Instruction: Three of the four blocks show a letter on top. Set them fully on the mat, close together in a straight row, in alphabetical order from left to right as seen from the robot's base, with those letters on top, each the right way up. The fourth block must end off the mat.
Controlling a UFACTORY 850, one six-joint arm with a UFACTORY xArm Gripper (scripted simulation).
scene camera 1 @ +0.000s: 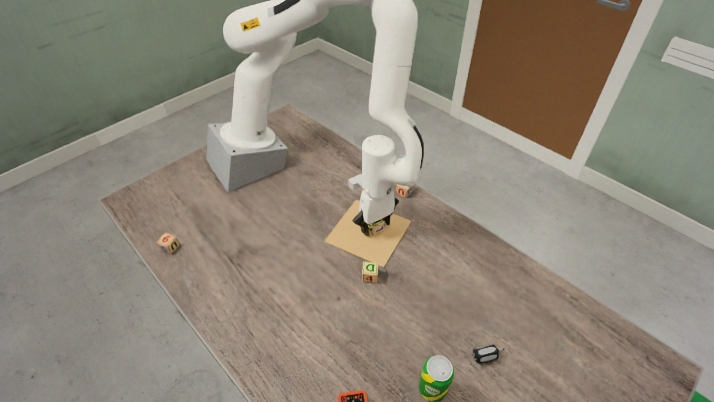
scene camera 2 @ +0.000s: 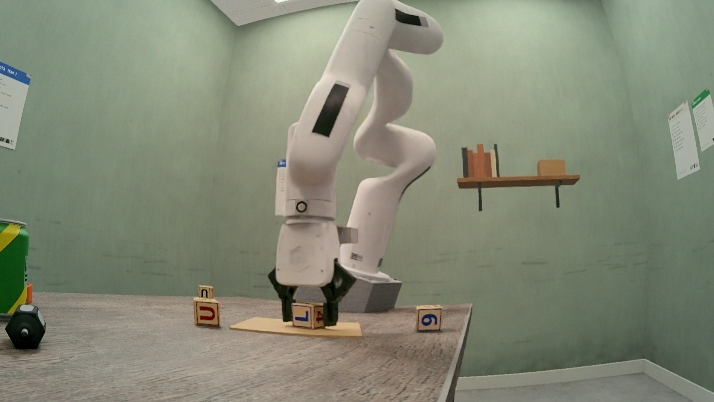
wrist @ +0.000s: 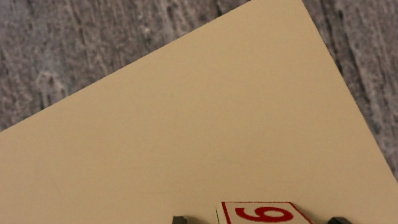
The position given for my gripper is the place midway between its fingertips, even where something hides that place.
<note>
In view: my gripper [scene camera 1: 375,227], a tan mat [scene camera 1: 347,236] and a D block [scene camera 2: 206,311].
The tan mat also shows in scene camera 2 [scene camera 2: 260,325] and in the wrist view [wrist: 247,108]. The wrist view does not show the D block: it is out of frame.
</note>
